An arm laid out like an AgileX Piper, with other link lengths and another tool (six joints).
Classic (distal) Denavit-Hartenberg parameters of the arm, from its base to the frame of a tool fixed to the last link. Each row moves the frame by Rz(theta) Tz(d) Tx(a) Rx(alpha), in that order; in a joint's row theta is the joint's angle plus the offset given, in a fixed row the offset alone. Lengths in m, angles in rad.
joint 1: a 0  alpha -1.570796  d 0.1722  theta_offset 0
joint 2: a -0.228  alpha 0  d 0  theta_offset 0.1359
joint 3: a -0.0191  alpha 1.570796  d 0  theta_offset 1.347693
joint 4: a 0  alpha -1.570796  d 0.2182  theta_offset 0
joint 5: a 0  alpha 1.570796  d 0  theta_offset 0
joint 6: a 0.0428  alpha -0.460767  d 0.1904  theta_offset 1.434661
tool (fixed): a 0  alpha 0  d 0.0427  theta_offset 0
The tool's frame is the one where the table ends.
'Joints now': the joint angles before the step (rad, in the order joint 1, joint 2, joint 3, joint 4, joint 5, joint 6). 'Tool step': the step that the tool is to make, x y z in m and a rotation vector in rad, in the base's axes. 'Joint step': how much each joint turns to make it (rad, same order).
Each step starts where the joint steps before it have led.
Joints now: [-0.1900 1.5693 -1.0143 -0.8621 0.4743 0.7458]
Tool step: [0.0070 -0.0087 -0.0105 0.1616 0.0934 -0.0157]
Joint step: [-0.1077 0.1113 -0.1957 0.5006 0.0977 -0.4769]
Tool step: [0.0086 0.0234 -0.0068 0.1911 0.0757 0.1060]
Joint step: [-0.0669 0.1130 -0.1824 0.4098 0.1697 -0.4022]
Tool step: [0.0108 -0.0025 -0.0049 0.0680 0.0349 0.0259]
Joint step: [-0.0359 0.1059 -0.1438 0.0934 0.1023 -0.0902]
